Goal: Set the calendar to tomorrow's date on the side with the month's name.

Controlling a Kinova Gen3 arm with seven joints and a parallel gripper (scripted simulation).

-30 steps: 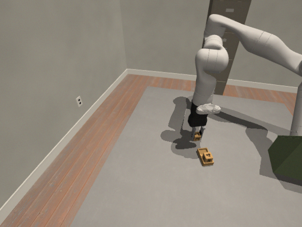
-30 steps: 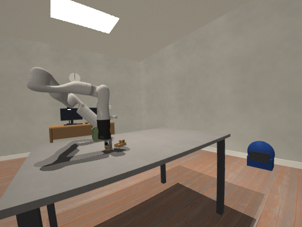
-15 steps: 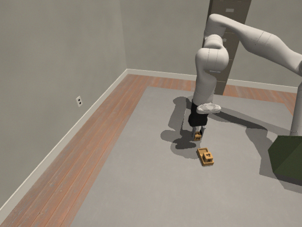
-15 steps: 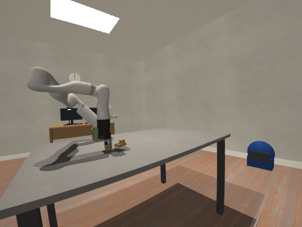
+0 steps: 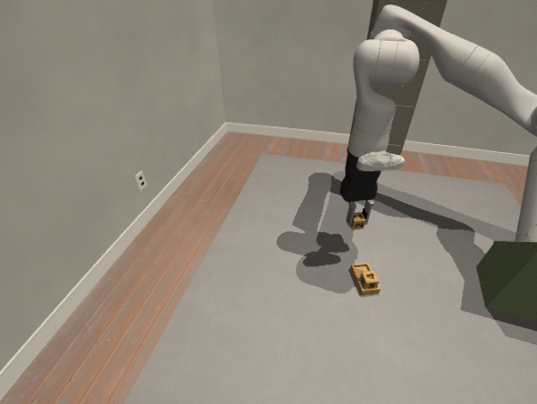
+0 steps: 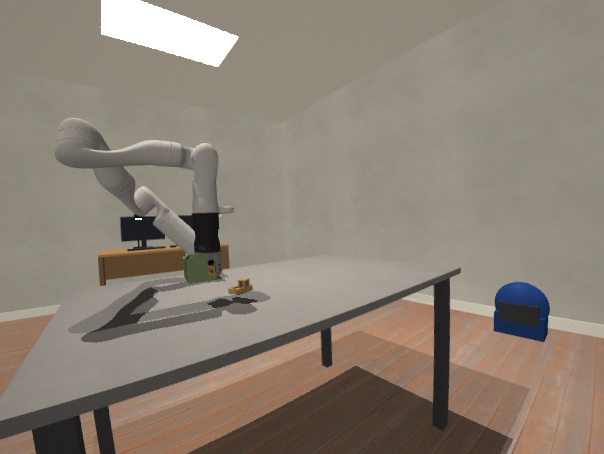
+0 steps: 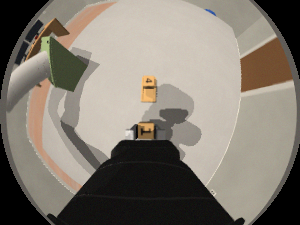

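My hand is 10 cm above the tray, 9 cm to the right of it and 5 cm past it.
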